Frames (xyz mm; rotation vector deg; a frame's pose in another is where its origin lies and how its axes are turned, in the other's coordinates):
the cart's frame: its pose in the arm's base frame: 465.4 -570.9 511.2 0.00 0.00 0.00
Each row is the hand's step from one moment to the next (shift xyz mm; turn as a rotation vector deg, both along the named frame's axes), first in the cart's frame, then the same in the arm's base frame.
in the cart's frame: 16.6 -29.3 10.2 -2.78 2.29 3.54
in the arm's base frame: 16.6 -29.3 10.2 -2.78 2.29 3.54
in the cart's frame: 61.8 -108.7 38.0 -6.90 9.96 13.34
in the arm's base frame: 61.8 -108.7 38.0 -6.90 9.96 13.34
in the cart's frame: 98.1 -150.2 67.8 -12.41 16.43 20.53
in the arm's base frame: 98.1 -150.2 67.8 -12.41 16.43 20.53
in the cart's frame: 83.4 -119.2 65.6 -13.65 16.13 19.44
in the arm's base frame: 83.4 -119.2 65.6 -13.65 16.13 19.44
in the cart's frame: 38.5 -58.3 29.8 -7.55 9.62 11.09
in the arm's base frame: 38.5 -58.3 29.8 -7.55 9.62 11.09
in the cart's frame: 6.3 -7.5 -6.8 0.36 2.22 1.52
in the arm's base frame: 6.3 -7.5 -6.8 0.36 2.22 1.52
